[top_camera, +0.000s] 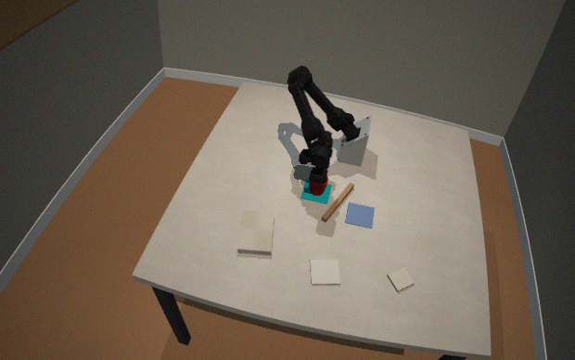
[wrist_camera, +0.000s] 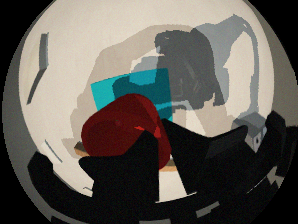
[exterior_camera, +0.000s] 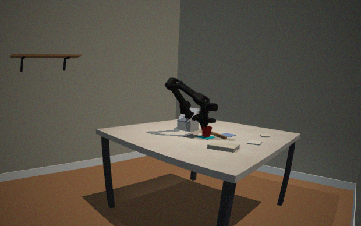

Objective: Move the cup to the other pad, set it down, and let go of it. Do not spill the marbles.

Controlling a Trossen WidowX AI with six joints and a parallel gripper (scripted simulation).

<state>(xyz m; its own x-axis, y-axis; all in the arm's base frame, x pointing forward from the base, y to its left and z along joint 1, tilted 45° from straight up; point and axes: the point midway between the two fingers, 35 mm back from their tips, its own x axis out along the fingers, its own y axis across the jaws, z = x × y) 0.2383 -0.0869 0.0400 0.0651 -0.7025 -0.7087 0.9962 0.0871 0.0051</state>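
The red cup lies 3 cm ahead of my gripper tip. Also, from my gripper tip: cyan pad (3 cm ahead, 5 cm below); then pale flat block (31 cm ahead, 15 cm to the right, 3 cm below); then wooden bar (6 cm ahead, 10 cm to the left, 4 cm below).
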